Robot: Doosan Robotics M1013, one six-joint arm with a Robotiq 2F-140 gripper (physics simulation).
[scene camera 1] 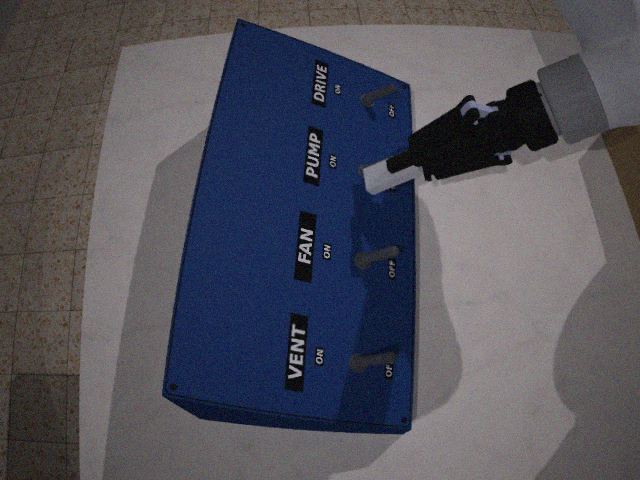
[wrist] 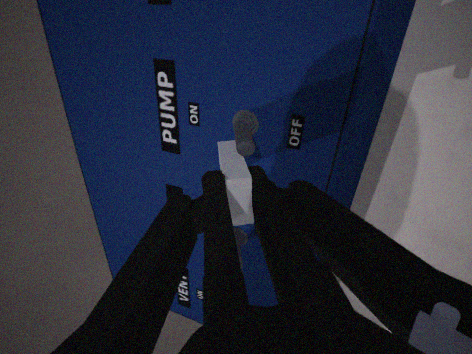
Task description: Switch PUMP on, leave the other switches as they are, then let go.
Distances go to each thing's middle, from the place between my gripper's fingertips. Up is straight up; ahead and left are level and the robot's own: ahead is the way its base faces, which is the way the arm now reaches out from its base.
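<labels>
Blue switch panel (scene camera 1: 274,305) visible; my gripper is 70 mm short of the panel, 30 mm to the right of it, and 30 mm above it.
</labels>
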